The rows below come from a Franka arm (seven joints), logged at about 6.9 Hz.
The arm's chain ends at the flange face. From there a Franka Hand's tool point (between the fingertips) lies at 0.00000 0.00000 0.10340 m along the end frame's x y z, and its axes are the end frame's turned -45 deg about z.
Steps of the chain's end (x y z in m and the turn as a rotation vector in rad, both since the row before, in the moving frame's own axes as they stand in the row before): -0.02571, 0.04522, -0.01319, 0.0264, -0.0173, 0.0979; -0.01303, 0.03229, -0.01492, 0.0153, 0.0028, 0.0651; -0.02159, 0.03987, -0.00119, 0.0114, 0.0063, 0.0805; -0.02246, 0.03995, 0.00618, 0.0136, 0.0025, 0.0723; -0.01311, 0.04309, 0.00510, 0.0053, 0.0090, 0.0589; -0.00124, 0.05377, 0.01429, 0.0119, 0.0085, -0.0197; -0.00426, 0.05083, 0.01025, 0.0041, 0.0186, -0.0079; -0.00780, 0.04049, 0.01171, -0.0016, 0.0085, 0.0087
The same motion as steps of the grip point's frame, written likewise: -0.04933, 0.01064, -0.01324, 0.0309, 0.0064, 0.0979; -0.03069, 0.01275, -0.01493, 0.0088, 0.0128, 0.0651; -0.04215, 0.01261, -0.00120, 0.0036, 0.0125, 0.0805; -0.04293, 0.01160, 0.00617, 0.0078, 0.0114, 0.0723; -0.03870, 0.02150, 0.00509, -0.0026, 0.0101, 0.0589; -0.03741, 0.03688, 0.01428, 0.0024, 0.0144, -0.0197; -0.03729, 0.03398, 0.01023, -0.0103, 0.0161, -0.0079; -0.03364, 0.02386, 0.01171, -0.0071, 0.0049, 0.0087
